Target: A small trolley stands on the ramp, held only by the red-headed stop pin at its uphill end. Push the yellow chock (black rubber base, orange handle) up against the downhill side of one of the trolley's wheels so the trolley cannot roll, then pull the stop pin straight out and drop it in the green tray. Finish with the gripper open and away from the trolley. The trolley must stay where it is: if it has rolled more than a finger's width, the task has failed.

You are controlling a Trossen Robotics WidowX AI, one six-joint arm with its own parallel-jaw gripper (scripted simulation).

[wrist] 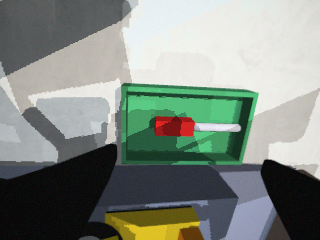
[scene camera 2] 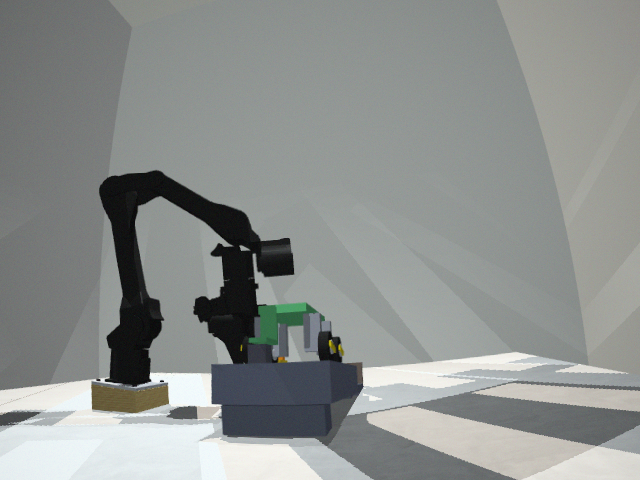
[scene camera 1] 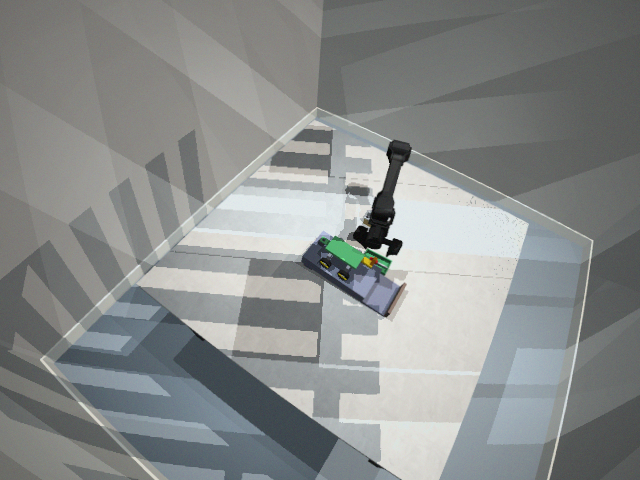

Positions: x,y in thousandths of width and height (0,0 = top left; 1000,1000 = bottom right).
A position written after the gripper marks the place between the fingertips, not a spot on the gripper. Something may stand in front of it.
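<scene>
The gripper (scene camera 2: 387,757) is visible, and the wrist view also shows the gripper (wrist: 589,660). A green trolley (scene camera 1: 529,516) can be seen, and so can a stop pin (wrist: 514,527).
</scene>
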